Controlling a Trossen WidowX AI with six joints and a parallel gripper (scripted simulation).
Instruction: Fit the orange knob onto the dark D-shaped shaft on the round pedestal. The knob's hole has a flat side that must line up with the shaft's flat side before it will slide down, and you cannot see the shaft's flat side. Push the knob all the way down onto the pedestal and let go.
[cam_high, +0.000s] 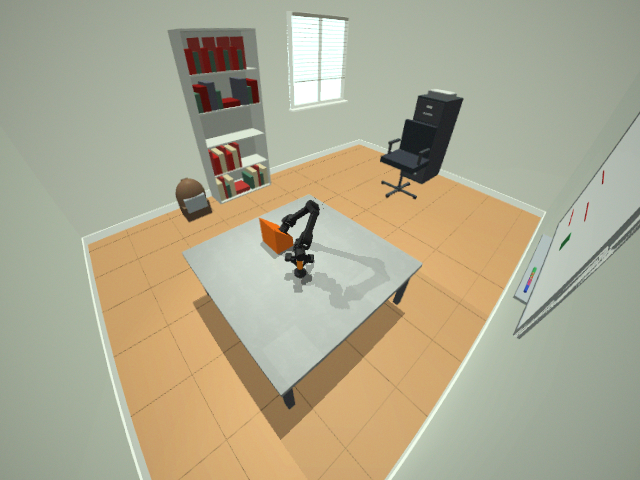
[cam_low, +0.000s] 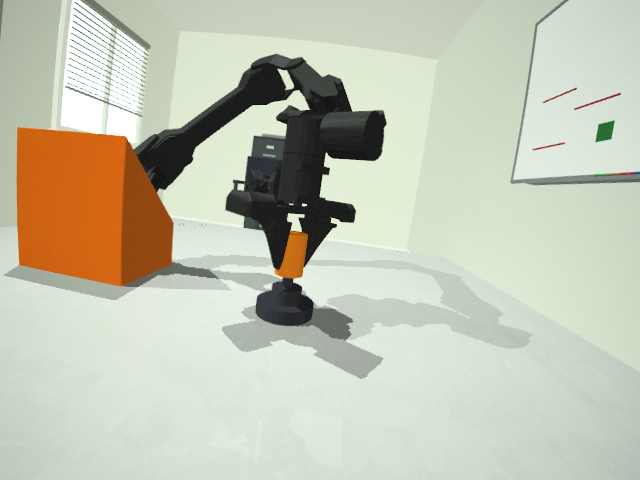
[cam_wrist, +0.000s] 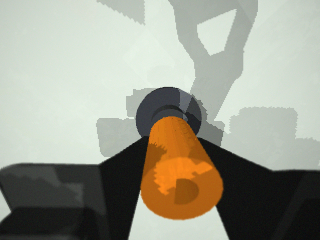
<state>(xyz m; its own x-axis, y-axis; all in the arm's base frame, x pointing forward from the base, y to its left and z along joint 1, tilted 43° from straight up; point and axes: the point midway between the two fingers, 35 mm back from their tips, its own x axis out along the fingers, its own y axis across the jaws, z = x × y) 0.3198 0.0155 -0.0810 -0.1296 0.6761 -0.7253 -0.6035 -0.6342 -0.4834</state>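
Right now my gripper tip is 2 cm below the knob. The rest, counted from my gripper tip: dark pedestal: 4 cm below.
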